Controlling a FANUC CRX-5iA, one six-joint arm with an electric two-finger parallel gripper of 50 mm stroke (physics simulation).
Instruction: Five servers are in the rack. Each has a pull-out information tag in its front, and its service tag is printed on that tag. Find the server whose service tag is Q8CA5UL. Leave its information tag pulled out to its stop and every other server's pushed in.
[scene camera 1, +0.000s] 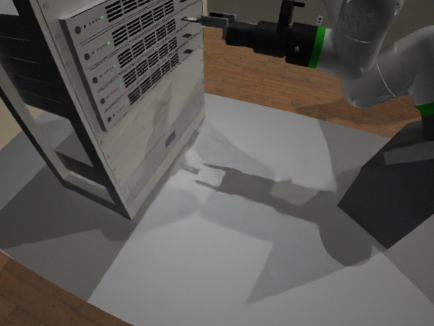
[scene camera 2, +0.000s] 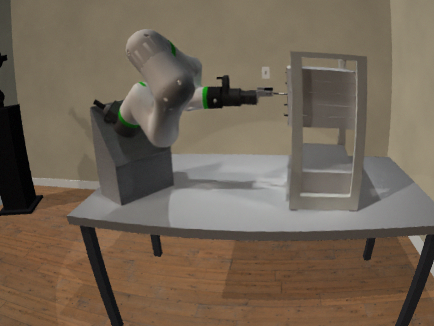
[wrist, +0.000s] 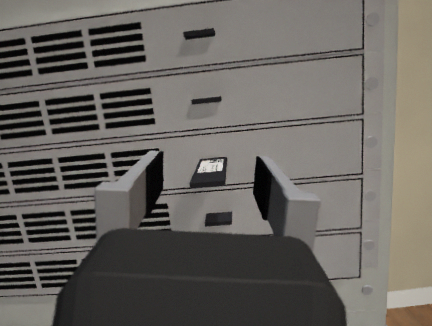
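Note:
The rack holds five servers. In the wrist view, the third server from the top has its information tag standing out, with a white label on top; its print is too small to read. The top tag, second tag and fourth tag show as dark ends close to their fronts. The fifth tag is hidden in the wrist view. My gripper is open, its fingers apart on either side of the third tag, touching neither edge.
The rack stands on the grey table. The arm's dark pedestal stands across from the rack's front. A black stand is on the floor at the left in scene camera 2. A wall is behind the table.

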